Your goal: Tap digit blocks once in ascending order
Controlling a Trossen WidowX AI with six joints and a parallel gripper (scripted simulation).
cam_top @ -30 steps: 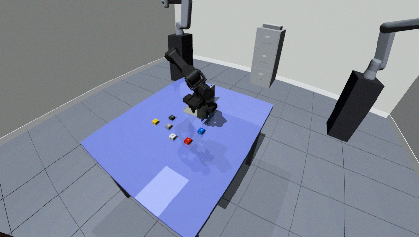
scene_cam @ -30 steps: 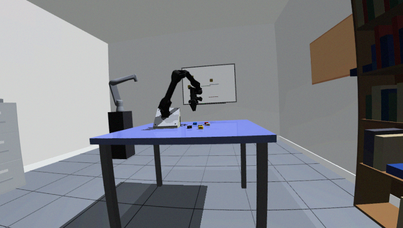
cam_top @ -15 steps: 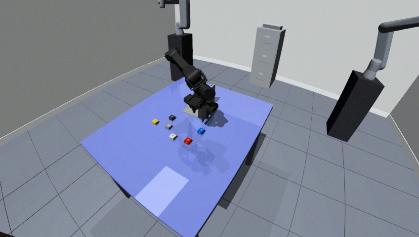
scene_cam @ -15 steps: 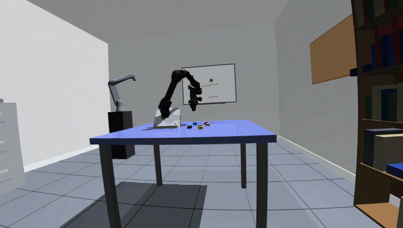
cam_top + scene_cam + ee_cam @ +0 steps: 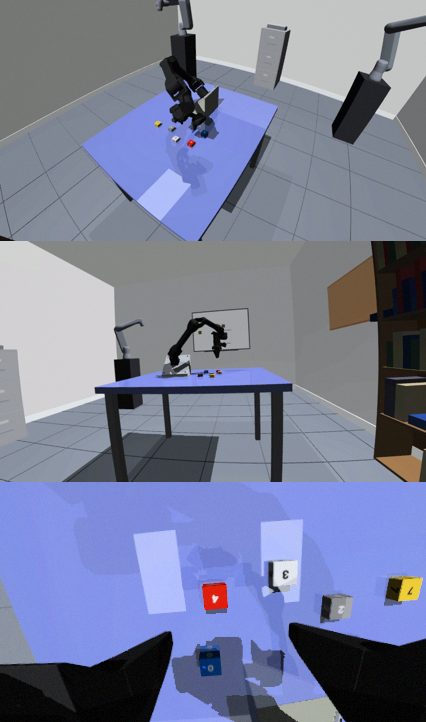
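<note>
My gripper tip is 11 cm past the blue block 0, 3 cm to the right of it and 12 cm above it. From my gripper tip the other things lie so: grey block 2 (4 cm behind, 17 cm to the right, 12 cm below); white block 3 (2 cm ahead, 9 cm to the right, 12 cm below); red block 4 (1 cm to the left, 12 cm below).
</note>
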